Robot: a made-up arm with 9 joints. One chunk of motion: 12 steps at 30 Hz.
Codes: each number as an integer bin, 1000 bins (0 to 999) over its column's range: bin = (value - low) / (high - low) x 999, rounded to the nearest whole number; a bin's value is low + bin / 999 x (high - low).
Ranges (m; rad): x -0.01..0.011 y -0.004..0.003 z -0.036..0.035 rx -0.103..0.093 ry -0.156..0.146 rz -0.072..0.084
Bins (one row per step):
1: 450 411 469 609 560 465
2: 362 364 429 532 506 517
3: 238 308 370 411 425 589
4: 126 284 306 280 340 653
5: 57 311 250 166 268 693
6: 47 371 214 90 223 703
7: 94 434 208 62 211 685
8: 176 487 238 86 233 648
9: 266 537 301 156 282 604
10: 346 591 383 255 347 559
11: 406 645 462 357 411 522
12: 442 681 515 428 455 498
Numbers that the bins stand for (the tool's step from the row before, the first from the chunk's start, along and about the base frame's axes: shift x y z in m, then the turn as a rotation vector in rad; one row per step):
1: -0.00054 -0.00112 -0.00267 0.01648 0.01329 0.00061
2: -0.00239 -0.00145 -0.00551 0.00138 -0.00304 0.00873
3: -0.00500 -0.00184 -0.00970 -0.02236 -0.02752 0.01998
4: -0.00735 -0.00201 -0.01425 -0.04807 -0.05322 0.02997
5: -0.00880 -0.00182 -0.01823 -0.07043 -0.07498 0.03622
6: -0.00901 -0.00140 -0.02079 -0.08534 -0.08859 0.03778
7: -0.00802 -0.00096 -0.02122 -0.09084 -0.09221 0.03497
8: -0.00630 -0.00059 -0.01909 -0.08613 -0.08556 0.02919
9: -0.00441 -0.00024 -0.01461 -0.07239 -0.07075 0.02232
10: -0.00273 0.00014 -0.00878 -0.05297 -0.05110 0.01529
11: -0.00147 0.00052 -0.00317 -0.03296 -0.03175 0.00951
12: -0.00071 0.00077 0.00060 -0.01903 -0.01845 0.00577

